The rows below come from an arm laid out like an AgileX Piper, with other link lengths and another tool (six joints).
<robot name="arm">
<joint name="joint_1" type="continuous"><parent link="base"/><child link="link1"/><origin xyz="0 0 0.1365"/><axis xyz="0 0 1"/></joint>
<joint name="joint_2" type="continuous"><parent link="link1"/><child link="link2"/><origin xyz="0 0 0" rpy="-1.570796 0 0"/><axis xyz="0 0 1"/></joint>
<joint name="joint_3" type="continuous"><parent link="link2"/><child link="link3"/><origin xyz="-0.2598 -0.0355 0"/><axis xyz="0 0 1"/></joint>
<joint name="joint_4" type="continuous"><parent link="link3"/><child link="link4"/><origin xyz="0.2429 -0.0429 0" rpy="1.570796 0 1.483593"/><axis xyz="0 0 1"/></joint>
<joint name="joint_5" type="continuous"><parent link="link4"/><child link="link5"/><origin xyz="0 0 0" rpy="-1.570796 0 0"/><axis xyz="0 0 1"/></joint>
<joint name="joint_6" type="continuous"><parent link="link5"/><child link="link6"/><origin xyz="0 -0.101 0" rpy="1.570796 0 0"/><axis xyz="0 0 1"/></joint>
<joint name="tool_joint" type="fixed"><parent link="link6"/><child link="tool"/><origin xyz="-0.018 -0.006 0.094" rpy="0.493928 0 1.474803"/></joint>
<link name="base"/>
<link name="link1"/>
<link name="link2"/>
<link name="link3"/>
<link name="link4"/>
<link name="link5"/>
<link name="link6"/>
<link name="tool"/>
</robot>
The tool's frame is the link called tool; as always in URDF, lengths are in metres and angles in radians. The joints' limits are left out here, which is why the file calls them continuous.
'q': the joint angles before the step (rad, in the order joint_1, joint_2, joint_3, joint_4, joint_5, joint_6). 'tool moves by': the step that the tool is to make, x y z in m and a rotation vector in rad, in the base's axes. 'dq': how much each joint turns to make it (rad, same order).
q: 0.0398, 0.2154, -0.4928, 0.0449, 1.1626, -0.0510
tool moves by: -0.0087, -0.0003, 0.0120, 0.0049, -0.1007, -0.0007
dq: -0.0011, -0.1055, 0.0000, 0.0009, 0.0047, 0.0003
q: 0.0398, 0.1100, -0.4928, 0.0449, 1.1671, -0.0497
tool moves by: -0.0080, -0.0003, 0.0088, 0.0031, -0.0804, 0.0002
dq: 0.0001, -0.0854, -0.0001, 0.0000, 0.0050, 0.0001
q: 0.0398, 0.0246, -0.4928, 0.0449, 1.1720, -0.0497
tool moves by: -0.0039, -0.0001, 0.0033, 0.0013, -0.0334, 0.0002
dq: -0.0003, -0.0375, -0.0001, 0.0004, 0.0041, -0.0003
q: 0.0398, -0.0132, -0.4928, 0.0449, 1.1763, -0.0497
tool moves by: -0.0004, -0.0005, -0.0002, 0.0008, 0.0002, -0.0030
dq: 0.0006, -0.0023, 0.0001, -0.0028, 0.0022, 0.0038
